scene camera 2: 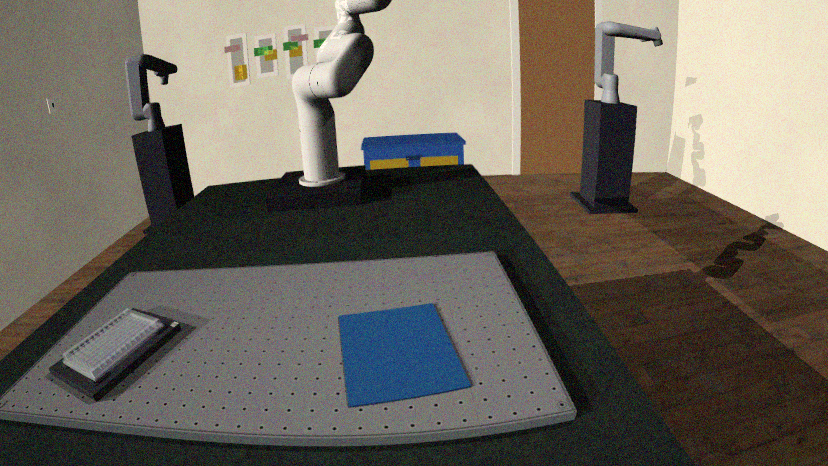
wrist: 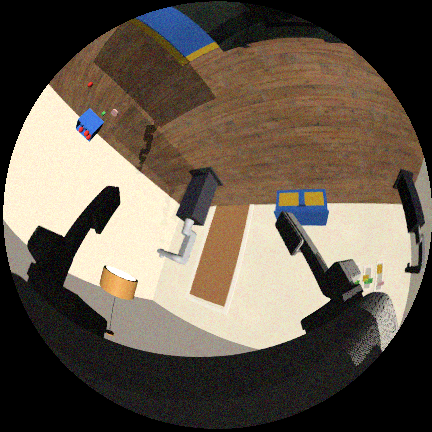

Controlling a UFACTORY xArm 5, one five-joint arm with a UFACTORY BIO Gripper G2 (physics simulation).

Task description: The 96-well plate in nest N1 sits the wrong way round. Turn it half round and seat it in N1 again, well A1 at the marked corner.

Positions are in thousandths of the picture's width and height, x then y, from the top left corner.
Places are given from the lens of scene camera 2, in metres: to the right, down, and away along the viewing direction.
white 96-well plate (scene camera 2: 123, 754): -0.40, 0.15, 0.41
flat blue sheet (scene camera 2: 479, 761): -0.02, 0.14, 0.46
The marked spots on the flat blue sheet and the white 96-well plate are 0.39 m apart.
